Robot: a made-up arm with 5 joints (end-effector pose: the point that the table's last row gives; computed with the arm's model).
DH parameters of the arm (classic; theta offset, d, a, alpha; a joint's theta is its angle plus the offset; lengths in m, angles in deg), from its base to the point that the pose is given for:
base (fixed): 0 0 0.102 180
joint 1: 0 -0.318 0.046 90
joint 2: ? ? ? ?
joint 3: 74.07 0 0.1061 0
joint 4: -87.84 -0.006 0 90
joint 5: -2.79 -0.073 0 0
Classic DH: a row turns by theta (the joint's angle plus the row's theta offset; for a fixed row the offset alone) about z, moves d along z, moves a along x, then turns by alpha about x.
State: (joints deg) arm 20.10 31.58 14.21 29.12 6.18
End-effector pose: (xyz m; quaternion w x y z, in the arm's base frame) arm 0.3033 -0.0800 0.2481 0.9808 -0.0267 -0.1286 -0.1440
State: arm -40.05 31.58 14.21 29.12 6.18
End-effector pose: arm 0.2716 0.1347 0.2481 0.9210 0.0413 -0.1246 0.3669
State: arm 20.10 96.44 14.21 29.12 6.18
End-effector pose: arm 0.1517 -0.0246 0.1340 0.8975 0.0857 0.4120 -0.1318
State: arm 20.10 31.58 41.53 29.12 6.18
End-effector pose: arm 0.2313 -0.0537 0.2202 0.9838 0.0217 0.1043 -0.1445
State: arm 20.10 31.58 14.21 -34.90 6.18
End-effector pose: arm 0.3527 -0.0981 0.3048 0.7628 -0.1296 -0.6235 -0.1120
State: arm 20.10 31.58 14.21 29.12 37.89
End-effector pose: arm 0.3033 -0.0800 0.2481 0.9829 -0.0608 -0.1164 0.1294
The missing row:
joint 2: -76.23 0 0.105 0
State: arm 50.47 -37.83 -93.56 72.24 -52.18
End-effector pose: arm 0.0767 0.0212 0.5534 0.1611 0.0378 -0.9632 -0.2116
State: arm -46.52 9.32 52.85 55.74 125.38
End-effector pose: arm 0.1793 0.0728 0.2582 0.0921 0.1486 0.1899 0.9661
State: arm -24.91 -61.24 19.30 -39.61 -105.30
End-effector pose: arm 0.1549 0.0180 0.5350 0.0551 0.9146 -0.3977 -0.0489
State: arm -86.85 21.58 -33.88 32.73 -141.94
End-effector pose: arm 0.1233 0.2771 0.4047 0.7187 0.5137 0.2482 -0.3974
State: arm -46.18 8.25 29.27 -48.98 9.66
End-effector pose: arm 0.2749 0.1715 0.3684 0.5663 0.2604 -0.7291 0.2827
